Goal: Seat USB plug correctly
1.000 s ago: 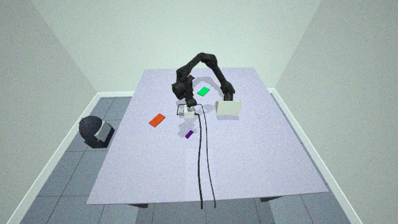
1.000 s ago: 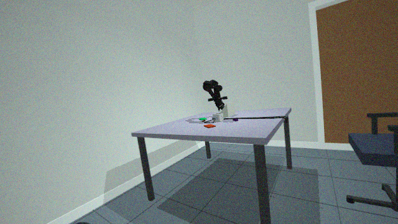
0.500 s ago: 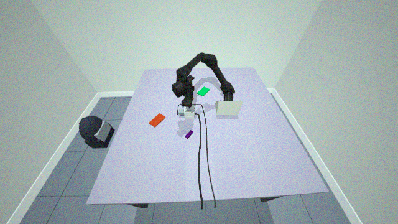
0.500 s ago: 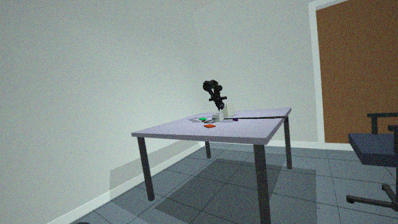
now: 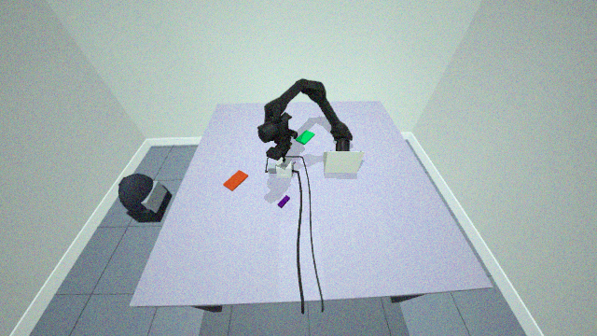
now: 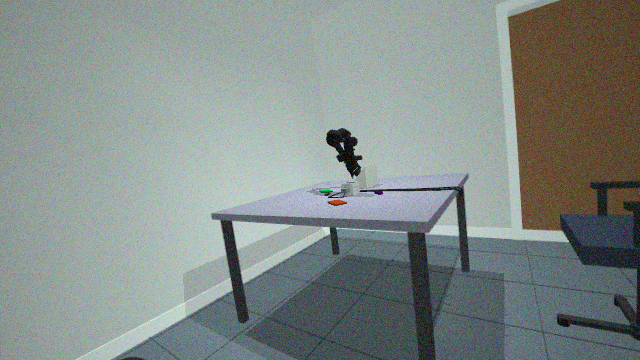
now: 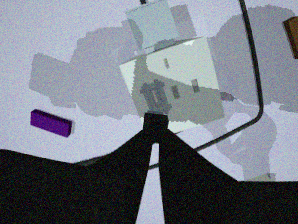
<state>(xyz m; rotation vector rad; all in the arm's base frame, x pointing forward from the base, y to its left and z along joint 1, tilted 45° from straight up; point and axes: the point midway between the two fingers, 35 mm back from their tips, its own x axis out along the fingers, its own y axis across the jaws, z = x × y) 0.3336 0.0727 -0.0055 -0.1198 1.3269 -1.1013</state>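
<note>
Now: the dark USB plug 2 cm below my gripper tip. Also, from my gripper tip: purple block (16 cm to the left, 13 cm below, 2 cm ahead); socket plate (7 cm below); brown piece (20 cm to the right, 13 cm below, 3 cm behind).
</note>
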